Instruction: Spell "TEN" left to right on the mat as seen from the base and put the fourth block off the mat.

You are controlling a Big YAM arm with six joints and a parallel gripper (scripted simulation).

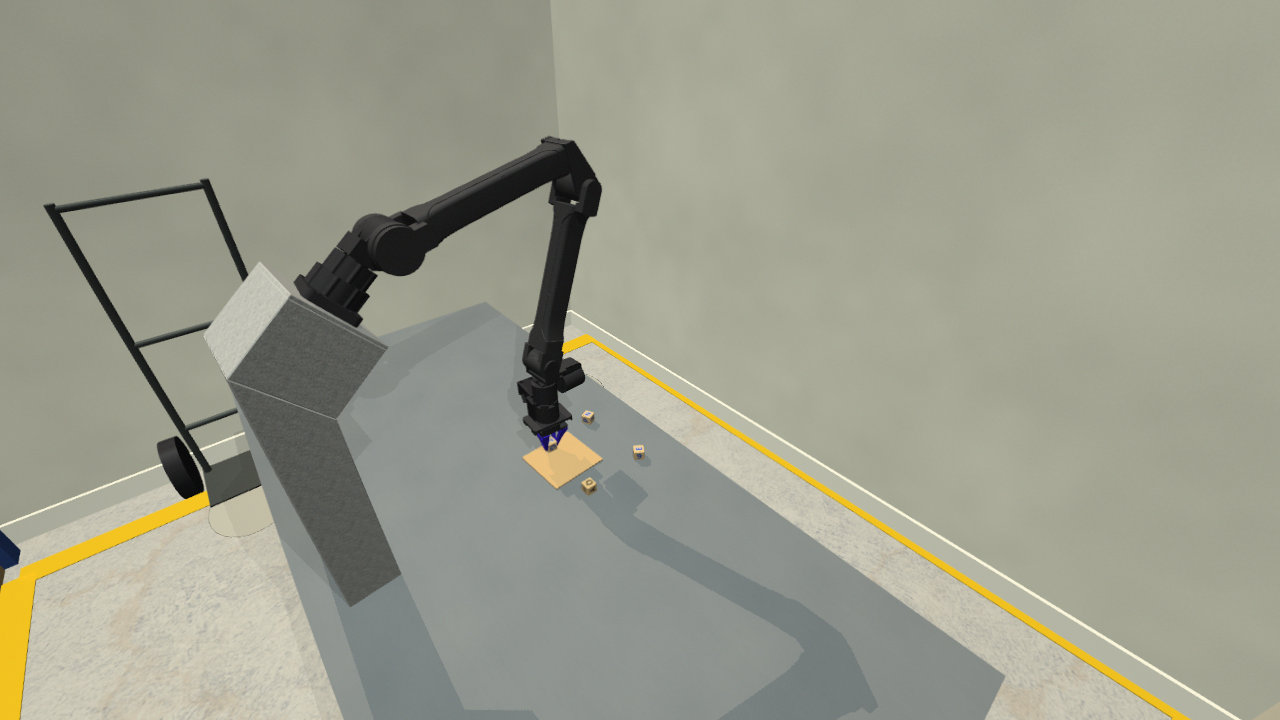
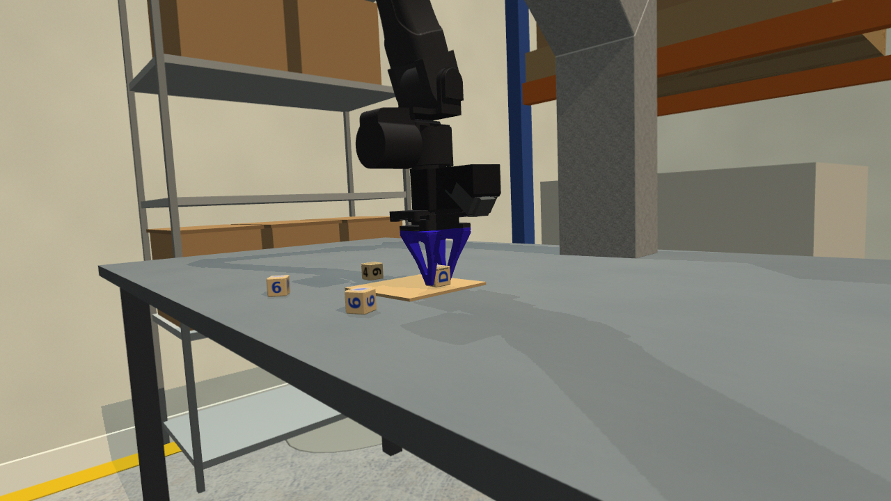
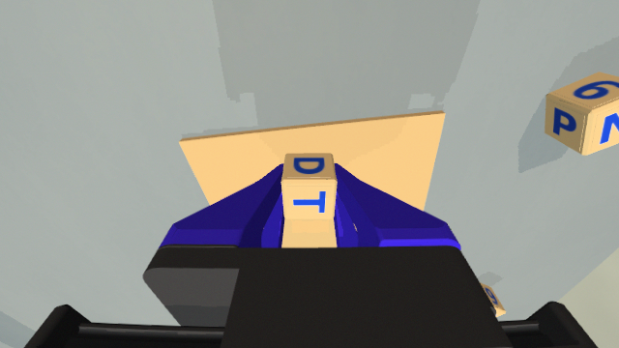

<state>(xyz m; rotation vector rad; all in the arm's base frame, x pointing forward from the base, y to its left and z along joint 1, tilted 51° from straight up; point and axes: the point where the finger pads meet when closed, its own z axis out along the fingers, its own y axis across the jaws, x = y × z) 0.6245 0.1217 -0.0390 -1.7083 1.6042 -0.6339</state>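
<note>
The tan mat lies 40 mm to the right of my hand, 20 mm below it and 10 mm ahead of it.
</note>
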